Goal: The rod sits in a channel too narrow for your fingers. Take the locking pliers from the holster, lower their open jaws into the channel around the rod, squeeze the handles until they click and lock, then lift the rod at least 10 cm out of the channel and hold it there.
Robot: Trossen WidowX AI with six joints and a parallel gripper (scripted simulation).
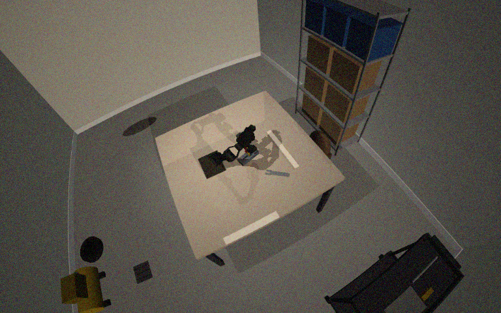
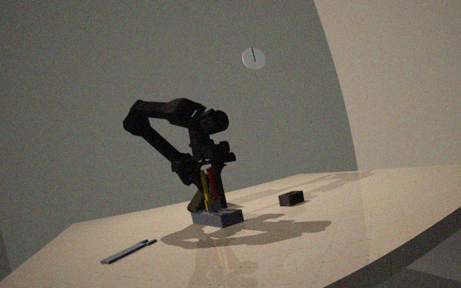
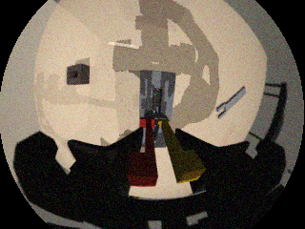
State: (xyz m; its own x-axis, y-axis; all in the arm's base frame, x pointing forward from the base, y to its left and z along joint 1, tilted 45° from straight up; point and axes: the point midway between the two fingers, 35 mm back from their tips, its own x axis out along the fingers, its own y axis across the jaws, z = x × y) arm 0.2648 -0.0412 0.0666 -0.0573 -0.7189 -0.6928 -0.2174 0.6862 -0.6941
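The grey channel block lies 80 mm below my gripper tip. From my gripper tip the other things lie so: yellow handle: 10 mm to the right, 10 mm above; dark holster: 230 mm to the left, 80 mm below, 50 mm ahead; flat grey forked bar: 250 mm to the right, 100 mm ahead, 90 mm below.
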